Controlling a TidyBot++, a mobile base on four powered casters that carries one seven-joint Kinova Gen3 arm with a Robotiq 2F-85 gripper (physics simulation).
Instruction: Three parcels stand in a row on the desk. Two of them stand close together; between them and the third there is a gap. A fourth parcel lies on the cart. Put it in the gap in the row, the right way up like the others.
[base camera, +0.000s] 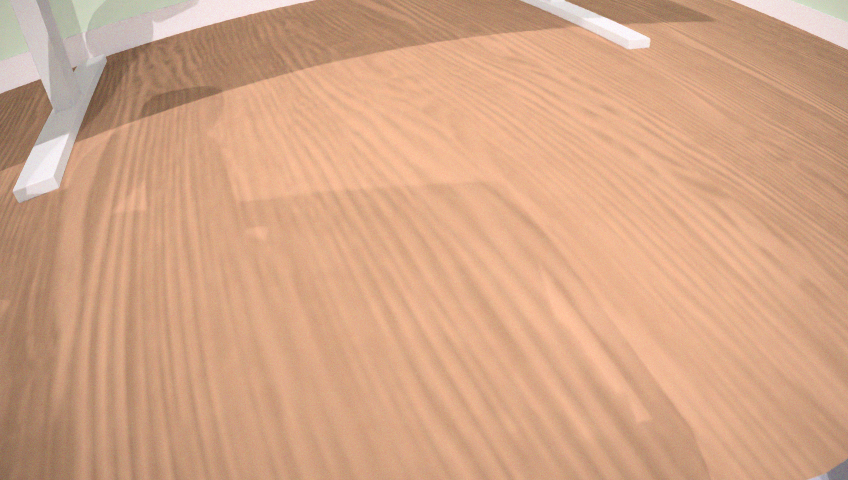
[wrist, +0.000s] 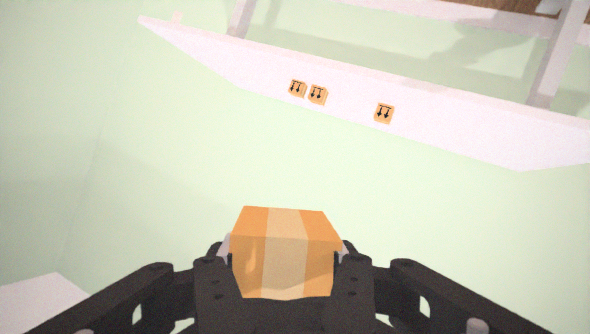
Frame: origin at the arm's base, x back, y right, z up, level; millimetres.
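Seen in the pictures: gripper, between the fingertips: (wrist: 282, 248).
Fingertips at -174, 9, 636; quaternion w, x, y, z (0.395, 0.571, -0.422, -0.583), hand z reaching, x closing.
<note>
Pixels of each thing's top centre, then the offset from my fingertips to it, as dx, dy, dz. Level surfaces: height alone.
- orange parcel, centre of its top: (wrist: 262, 317) +6, -2, +38
- white desk, height of its surface: dz -313
- third parcel, centre of its top: (wrist: 381, 121) -858, -254, -258
My gripper (wrist: 282, 248) is shut on an orange parcel (wrist: 285, 267) with a pale tape strip, low in the middle of the wrist view. No arrow marks show on its visible faces. The wrist view shows the room upside down, floor at the top. The white desk (wrist: 450, 117) crosses its upper part, some distance beyond the gripper. On it stand two close parcels (wrist: 297, 88) (wrist: 318, 94) and a third parcel (wrist: 383, 113) to their right in the picture, with a gap between. Their black arrows point down in this inverted picture. The cart does not show in either view.
In the base view, one desk foot (base camera: 50, 151) stands on the wooden floor at left and another desk foot (base camera: 612, 32) at top right. A pale green wall (wrist: 200, 160) is behind the desk. Desk legs (wrist: 560, 55) (wrist: 243, 17) show in the wrist view.
</note>
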